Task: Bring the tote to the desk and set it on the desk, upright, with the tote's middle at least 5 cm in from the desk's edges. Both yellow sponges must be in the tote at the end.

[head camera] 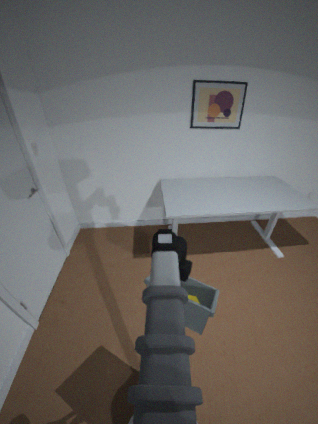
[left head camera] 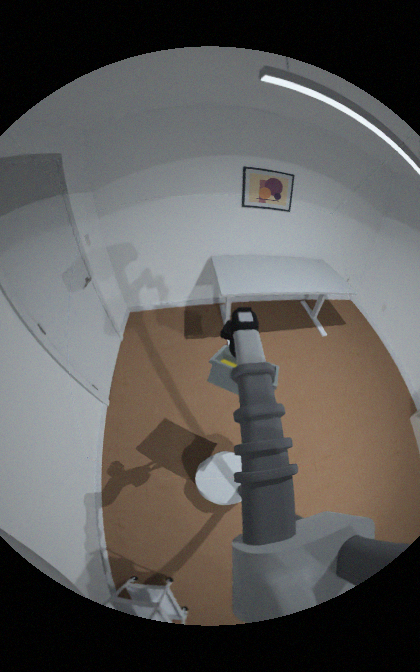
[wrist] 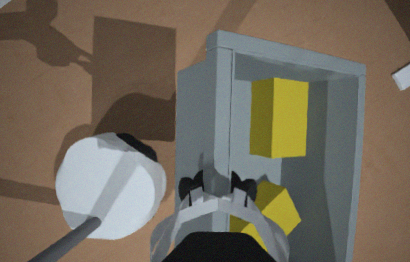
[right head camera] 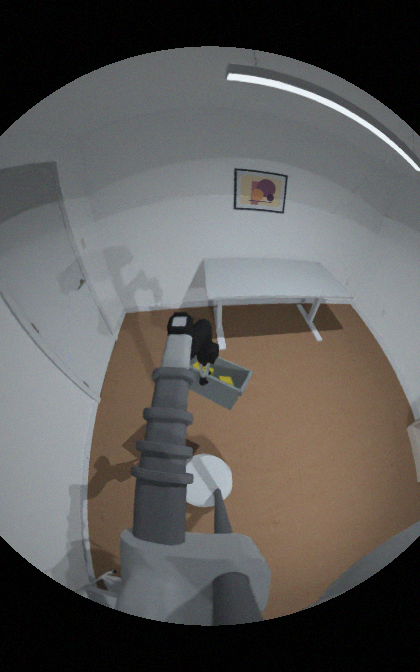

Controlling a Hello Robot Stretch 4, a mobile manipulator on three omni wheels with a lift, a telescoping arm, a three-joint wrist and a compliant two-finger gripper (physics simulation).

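Places are measured from the robot's base along level axes (x ahead, y left, z up), in millimetres.
Pixels of known places: gripper, between the fingertips: [wrist: 216, 184].
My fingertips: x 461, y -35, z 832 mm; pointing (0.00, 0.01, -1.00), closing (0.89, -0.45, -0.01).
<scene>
Ahead of a thing's pixels: the offset from my fingertips to its top centre. Level surfaces: height alone.
The grey tote [head camera: 197, 321] [left head camera: 220, 377] [right head camera: 220, 395] [wrist: 196, 115] hangs in the air above the floor, open top up, with its shadow apart from it. My gripper [right head camera: 207, 376] [wrist: 216, 184] is shut on the tote's long side wall at the rim, one fingertip on each side. One yellow sponge {dx +106, dy +25, dz -64 mm} [right head camera: 226, 381] [wrist: 290, 117] lies inside towards the far end. The other yellow sponge {dx +18, dy -92, dz -44 mm} [wrist: 281, 210] lies askew inside near the fingers, partly hidden by them. The white desk {dz -139 mm} [head camera: 225, 195] [left head camera: 275, 275] [right head camera: 265, 280] stands beyond the tote, against the back wall. The arm hides part of the tote in the head views.
A round white base [left head camera: 217, 477] [right head camera: 210, 482] [wrist: 107, 185] is on the floor below the arm. A door [head camera: 15, 200] is in the left wall. A white cart [left head camera: 147, 594] stands at the lower left. A pale box [right head camera: 415, 445] shows at the right edge.
</scene>
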